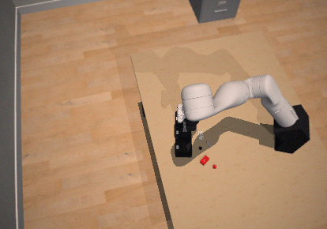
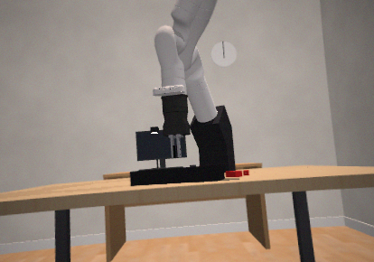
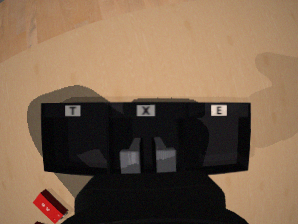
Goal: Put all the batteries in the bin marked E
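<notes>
Now: the red block battery 70 mm behind my hand, 160 mm to the left of it and 80 mm below it. Round my hand: black round thing 60 mm behind, 100 mm to the left, 80 mm below; then bin 70 mm below; then white piece 90 mm behind, 30 mm to the left, 80 mm below.
</notes>
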